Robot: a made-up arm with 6 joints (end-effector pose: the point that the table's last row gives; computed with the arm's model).
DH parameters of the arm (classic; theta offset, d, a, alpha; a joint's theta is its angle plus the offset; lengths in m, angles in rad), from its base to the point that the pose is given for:
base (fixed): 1.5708 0.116 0 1.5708
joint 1: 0 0.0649 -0.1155 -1.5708
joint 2: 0 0.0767 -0.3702 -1.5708
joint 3: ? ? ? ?
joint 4: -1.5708 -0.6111 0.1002 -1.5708
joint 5: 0 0.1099 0.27 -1.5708
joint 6: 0.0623 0 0.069 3.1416
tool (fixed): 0.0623 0.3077 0 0
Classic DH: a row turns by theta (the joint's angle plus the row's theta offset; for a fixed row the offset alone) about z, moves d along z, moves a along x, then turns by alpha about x.
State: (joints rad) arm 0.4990 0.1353 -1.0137 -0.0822 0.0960 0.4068
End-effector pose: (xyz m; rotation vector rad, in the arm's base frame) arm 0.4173 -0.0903 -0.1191 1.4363 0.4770 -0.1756
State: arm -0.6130 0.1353 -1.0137 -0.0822 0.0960 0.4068
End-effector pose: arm 0.4173 -0.2508 0.0928 0.3464 0.2871 -0.3684
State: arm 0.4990 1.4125 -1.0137 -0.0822 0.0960 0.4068
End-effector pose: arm 0.2399 0.2535 0.0683 0.9683 0.6895 1.1216
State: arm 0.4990 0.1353 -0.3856 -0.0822 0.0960 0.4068
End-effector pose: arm 0.4427 -0.2064 -0.2956 0.8392 0.2939 -0.2747
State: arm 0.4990 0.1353 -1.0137 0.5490 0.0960 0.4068
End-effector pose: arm 0.2858 -0.0894 0.1389 1.4619 -0.0043 0.3215
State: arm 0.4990 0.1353 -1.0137 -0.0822 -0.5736 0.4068
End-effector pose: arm 0.1897 -0.2809 -0.1046 1.5467 -0.0556 -0.6768
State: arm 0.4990 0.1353 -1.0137 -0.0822 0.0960 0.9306
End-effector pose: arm 0.3937 -0.0969 -0.1451 1.2862 0.8474 -0.5935
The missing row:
joint 3: 0 0.1257 -0.1137 1.5708
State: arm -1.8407 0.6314 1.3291 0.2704 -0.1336 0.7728
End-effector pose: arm 0.6045 0.1025 0.5903 -2.7266 -0.4412 1.0243
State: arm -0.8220 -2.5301 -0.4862 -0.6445 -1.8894 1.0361
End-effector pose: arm 0.2812 -0.0860 -0.1592 0.7246 1.3627 0.6632
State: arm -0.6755 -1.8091 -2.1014 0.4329 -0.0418 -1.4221
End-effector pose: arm -0.1826 0.0965 0.5507 -0.9768 -2.0240 0.6967
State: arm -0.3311 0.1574 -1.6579 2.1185 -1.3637 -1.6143
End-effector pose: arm -0.1260 -0.2697 -0.0327 -0.1613 2.5482 -0.5096
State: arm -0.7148 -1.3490 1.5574 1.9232 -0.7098 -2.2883
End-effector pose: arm -0.5882 0.1532 0.2161 0.8546 0.9683 2.0666
